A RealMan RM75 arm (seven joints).
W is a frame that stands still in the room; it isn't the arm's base.
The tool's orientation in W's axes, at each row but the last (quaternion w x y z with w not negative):
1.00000 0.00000 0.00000 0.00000
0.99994 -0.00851 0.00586 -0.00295
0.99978 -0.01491 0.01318 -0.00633
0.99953 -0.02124 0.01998 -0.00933
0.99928 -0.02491 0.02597 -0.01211
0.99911 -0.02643 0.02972 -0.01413
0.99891 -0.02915 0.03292 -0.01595
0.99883 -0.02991 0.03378 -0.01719
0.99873 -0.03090 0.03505 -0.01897
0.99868 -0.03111 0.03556 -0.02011
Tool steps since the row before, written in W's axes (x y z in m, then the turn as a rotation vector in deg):
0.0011 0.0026 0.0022 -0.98 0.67 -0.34
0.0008 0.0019 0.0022 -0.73 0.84 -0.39
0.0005 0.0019 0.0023 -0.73 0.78 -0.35
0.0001 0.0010 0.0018 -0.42 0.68 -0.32
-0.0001 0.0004 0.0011 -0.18 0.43 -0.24
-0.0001 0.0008 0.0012 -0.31 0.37 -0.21
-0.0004 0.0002 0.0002 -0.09 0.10 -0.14
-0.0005 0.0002 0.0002 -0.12 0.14 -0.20
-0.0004 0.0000 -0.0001 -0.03 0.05 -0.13
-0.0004 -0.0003 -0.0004 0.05 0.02 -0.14
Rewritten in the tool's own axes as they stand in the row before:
0.0011 0.0026 0.0022 -0.98 0.67 -0.34
0.0008 0.0019 0.0022 -0.73 0.84 -0.38
0.0004 0.0018 0.0024 -0.73 0.78 -0.35
0.0000 0.0009 0.0018 -0.42 0.69 -0.31
-0.0002 0.0003 0.0011 -0.18 0.44 -0.23
-0.0002 0.0007 0.0012 -0.31 0.37 -0.21
-0.0004 0.0002 0.0002 -0.08 0.11 -0.14
-0.0005 0.0002 0.0002 -0.11 0.15 -0.20
-0.0004 0.0000 -0.0001 -0.02 0.06 -0.13
-0.0004 -0.0003 -0.0004 0.06 0.03 -0.13

